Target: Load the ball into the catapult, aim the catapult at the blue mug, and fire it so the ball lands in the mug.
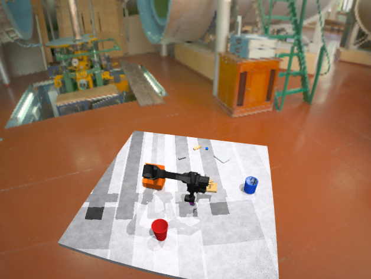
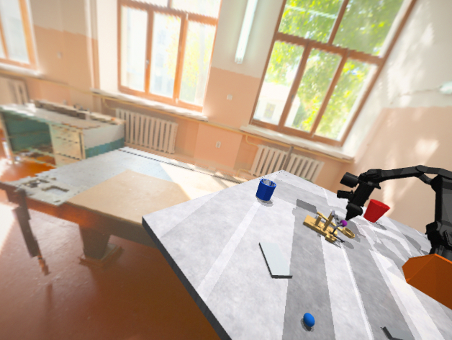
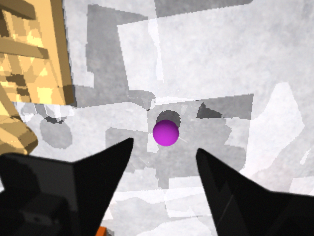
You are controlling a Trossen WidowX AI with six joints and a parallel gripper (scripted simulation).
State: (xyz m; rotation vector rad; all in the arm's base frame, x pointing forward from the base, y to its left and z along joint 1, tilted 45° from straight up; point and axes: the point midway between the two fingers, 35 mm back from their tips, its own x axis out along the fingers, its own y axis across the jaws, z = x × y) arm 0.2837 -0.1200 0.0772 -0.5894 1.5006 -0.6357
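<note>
The purple ball is 3 cm below my gripper tip. Round my gripper tip: blue mug (39 cm ahead, 19 cm to the left, 2 cm below); red cup (13 cm behind, 29 cm to the right, 2 cm below); wooden catapult (5 cm ahead, 18 cm to the left).
</note>
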